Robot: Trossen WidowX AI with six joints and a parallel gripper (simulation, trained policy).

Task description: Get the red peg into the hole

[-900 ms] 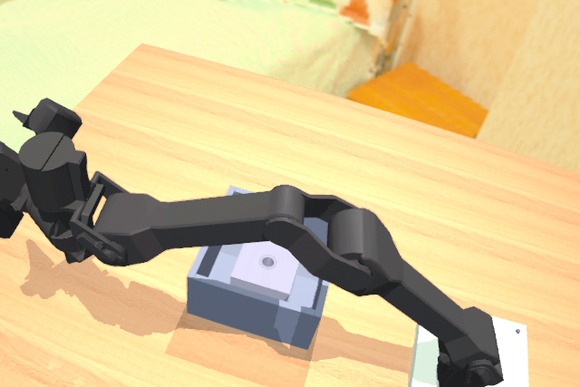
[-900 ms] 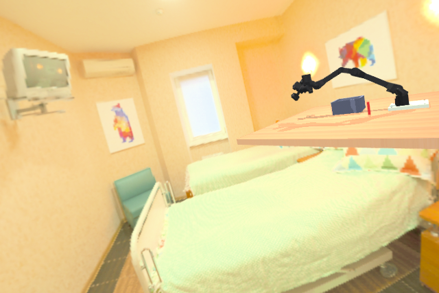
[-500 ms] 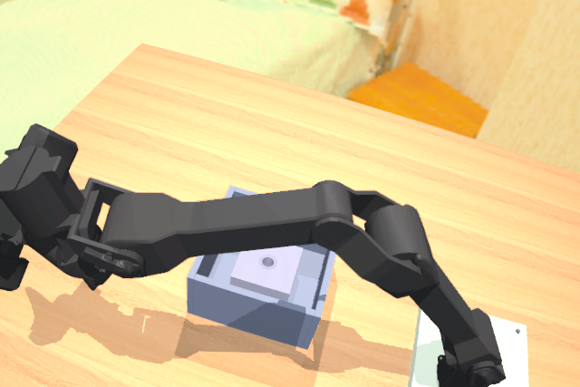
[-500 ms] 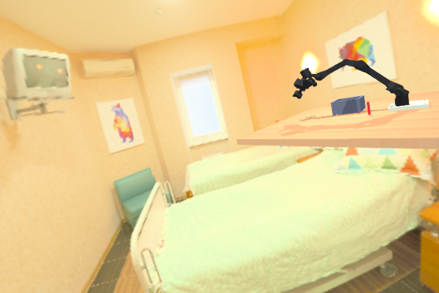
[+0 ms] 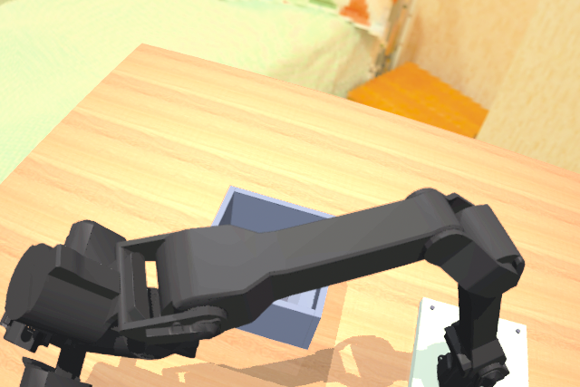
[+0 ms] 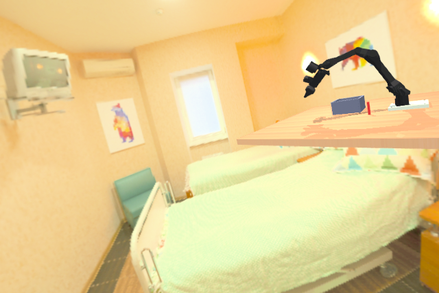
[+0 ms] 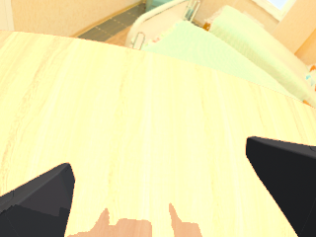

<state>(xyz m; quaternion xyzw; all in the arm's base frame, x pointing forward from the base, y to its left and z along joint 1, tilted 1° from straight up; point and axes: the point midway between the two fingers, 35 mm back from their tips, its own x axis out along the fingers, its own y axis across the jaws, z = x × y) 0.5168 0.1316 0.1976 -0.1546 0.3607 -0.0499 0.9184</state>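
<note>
My gripper tip is now 37 cm past the red peg, 2 cm to the left of it and 16 cm above it. The rest, counted from my gripper tip: blue-grey box: 23 cm behind, 24 cm to the right, 17 cm below; pale plate: 23 cm behind, 24 cm to the right, 15 cm below.
</note>
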